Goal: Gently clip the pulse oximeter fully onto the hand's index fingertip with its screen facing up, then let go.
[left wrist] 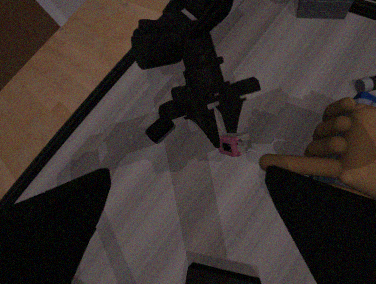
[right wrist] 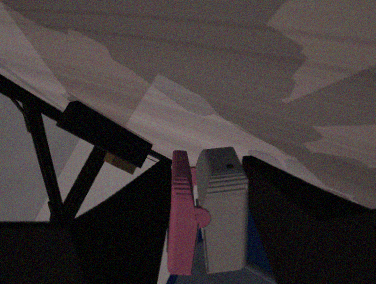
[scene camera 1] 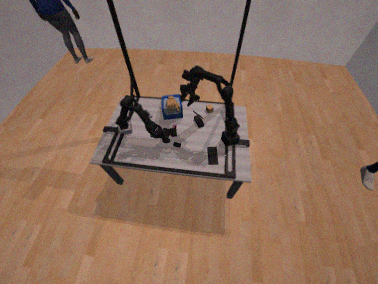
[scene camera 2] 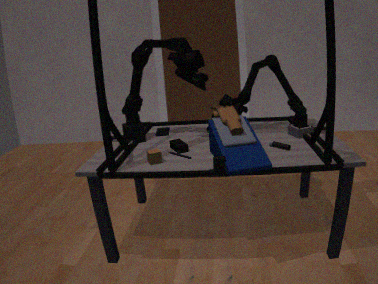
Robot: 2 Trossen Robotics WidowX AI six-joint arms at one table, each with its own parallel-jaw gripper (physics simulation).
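Places are measured from the left arm's base along level axes (x right, y back, z down), in millimetres.
Pixels of known places: left gripper, fingertip midpoint: (left wrist: 189, 175) (scene camera 1: 184, 104); right gripper, fingertip midpoint: (left wrist: 225, 144) (right wrist: 206, 167); left arm's base at its link origin: (scene camera 1: 231, 134) (scene camera 2: 132, 123); right arm's base at its link origin: (scene camera 1: 124, 126) (scene camera 2: 300, 125).
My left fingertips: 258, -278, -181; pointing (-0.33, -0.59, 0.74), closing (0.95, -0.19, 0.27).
Ahead of a thing's pixels: the offset from my left fingertips to its top centre, as dx, dy, dz.
The pink and grey pulse oximeter @(+7, -99, +195) (left wrist: 230, 146) (right wrist: 183, 215) is between the fingertips of my right gripper (scene camera 1: 173, 132) (left wrist: 225, 144) (right wrist: 206, 167), which is shut on it. Its dark screen on the pink half shows in the left wrist view. The tan hand (scene camera 1: 173, 104) (scene camera 2: 231, 120) (left wrist: 362, 145) rests on a sloped blue support (scene camera 1: 174, 117) (scene camera 2: 247, 161). Its index finger (left wrist: 300, 164) points left in the left wrist view, with a gap between fingertip and oximeter. My left gripper (scene camera 2: 204, 85) (left wrist: 189, 175) is open and empty, high above the table.
A black box @(+14, +130, +241) (scene camera 1: 199, 121) (scene camera 2: 179, 145), a thin dark pen @(+93, +161, +267) (scene camera 2: 180, 155) and a wooden cube @(+108, +276, +226) (scene camera 1: 209, 108) (scene camera 2: 154, 156) lie beside the support. A dark flat block @(-326, +97, +268) (scene camera 1: 213, 155) (scene camera 2: 162, 131) and a small black item @(-145, -126, +244) (scene camera 1: 177, 144) lie elsewhere. A dark cylinder @(+271, -257, +249) (scene camera 2: 280, 145) lies right of the support.
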